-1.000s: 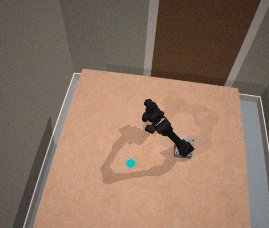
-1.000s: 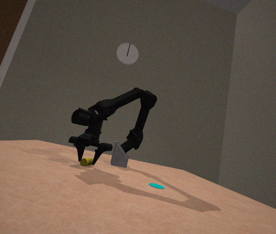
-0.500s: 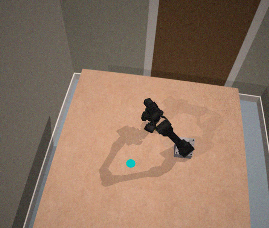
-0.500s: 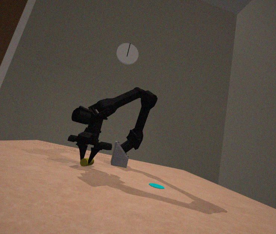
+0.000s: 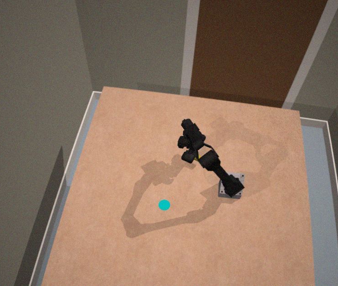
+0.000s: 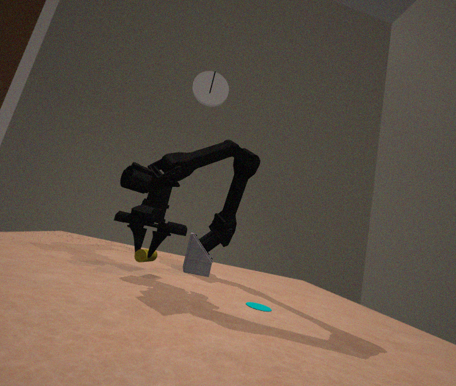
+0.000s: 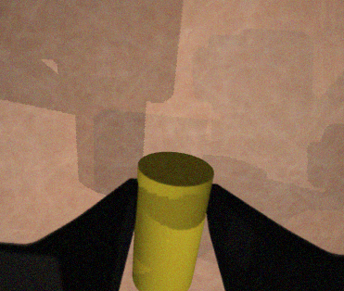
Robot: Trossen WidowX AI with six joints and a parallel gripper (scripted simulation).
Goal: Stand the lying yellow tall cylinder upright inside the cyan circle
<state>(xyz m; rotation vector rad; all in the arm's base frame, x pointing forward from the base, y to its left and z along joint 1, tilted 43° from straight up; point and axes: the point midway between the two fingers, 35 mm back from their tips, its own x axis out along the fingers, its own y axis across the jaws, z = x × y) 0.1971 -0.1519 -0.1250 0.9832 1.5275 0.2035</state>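
Now: the cyan circle 150 mm ahead of my gripper tip, 280 mm to the left of it and 50 mm below it. Also, from my gripper tip: yellow tall cylinder 20 mm behind, 10 mm to the left.
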